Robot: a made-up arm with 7 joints. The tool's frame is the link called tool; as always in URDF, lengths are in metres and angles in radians.
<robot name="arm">
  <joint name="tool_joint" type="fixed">
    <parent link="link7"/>
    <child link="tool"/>
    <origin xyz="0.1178 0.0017 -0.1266" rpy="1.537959 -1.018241 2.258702"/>
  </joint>
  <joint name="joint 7" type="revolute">
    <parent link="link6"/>
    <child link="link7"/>
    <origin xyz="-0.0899 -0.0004 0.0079"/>
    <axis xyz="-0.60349 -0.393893 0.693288"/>
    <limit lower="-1.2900" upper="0.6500" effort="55" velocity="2"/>
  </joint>
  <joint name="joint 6" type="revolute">
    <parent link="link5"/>
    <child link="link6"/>
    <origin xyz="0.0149 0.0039 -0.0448"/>
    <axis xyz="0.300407 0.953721 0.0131"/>
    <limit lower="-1.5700" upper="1.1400" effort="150" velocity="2.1"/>
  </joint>
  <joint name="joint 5" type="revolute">
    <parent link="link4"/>
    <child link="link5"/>
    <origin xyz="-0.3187 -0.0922 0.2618"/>
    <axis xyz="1 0 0"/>
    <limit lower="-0.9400" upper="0.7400" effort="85" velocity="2.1"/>
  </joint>
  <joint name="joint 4" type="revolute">
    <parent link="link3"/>
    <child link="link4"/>
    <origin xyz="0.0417 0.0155 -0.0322"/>
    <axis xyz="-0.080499 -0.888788 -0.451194"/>
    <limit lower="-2.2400" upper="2.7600" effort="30" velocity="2.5"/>
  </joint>
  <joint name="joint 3" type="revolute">
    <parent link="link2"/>
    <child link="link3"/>
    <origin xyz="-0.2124 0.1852 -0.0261"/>
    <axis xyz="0 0 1"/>
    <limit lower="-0.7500" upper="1.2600" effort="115" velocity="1.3"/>
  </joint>
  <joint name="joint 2" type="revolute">
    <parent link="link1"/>
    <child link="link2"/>
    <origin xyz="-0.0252 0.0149 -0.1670"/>
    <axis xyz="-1 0 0"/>
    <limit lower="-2.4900" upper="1.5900" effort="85" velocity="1.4"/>
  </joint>
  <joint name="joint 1" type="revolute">
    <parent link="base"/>
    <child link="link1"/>
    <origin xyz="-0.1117 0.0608 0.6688"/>
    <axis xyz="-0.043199 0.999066 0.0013"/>
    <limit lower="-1.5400" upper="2.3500" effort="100" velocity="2.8"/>
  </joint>
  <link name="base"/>
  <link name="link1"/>
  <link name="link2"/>
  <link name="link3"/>
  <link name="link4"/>
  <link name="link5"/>
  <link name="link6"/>
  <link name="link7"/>
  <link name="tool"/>
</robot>
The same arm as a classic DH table. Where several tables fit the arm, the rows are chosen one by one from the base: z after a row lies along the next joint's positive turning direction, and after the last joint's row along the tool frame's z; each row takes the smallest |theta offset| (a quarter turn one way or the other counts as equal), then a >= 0, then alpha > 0; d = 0 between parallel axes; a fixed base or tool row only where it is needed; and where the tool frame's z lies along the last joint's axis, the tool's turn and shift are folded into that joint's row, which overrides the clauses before.
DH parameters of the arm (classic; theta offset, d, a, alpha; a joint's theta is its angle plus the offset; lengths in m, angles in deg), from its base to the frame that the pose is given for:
base (fixed): 2.48 0.6687 -0.1090 -89.93
joint 1: 90.00 0.0803 0.1670 -87.52
joint 2: -89.93 0.2370 0.1852 90.00
joint 3: 84.82 -0.0680 -0.0401 -116.82
joint 4: 87.66 -0.0579 -0.2752 -94.62
joint 5: -26.13 -0.3078 0.0448 -72.52
joint 6: 56.63 0.0113 0.0672 -123.22
joint 7: -42.71 -0.1245 -0.0600 134.93
tool (fixed): 63.12 -0.0414 0.0000 0.00
Joint limits (deg, base to tool): -88.24..134.65 -142.67..91.10 -42.97..72.19 -128.34..158.14 -53.86..42.40 -89.95..65.32 -73.91..37.24

